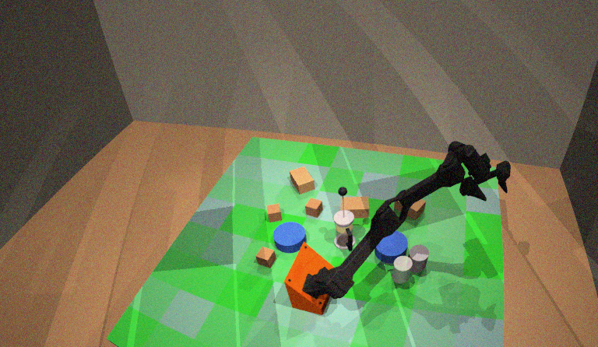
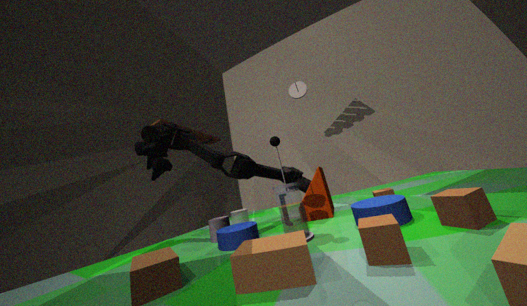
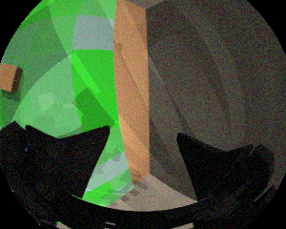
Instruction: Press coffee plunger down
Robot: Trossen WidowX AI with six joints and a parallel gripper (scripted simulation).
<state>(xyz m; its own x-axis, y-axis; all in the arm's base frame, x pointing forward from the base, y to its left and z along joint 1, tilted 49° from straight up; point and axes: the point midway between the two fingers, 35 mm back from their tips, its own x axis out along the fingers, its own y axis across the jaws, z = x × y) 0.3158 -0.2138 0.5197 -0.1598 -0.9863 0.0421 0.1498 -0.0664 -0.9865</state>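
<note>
My gripper tip is 4 cm past the coffee press, 51 cm to the right of it and 15 cm above it.
</note>
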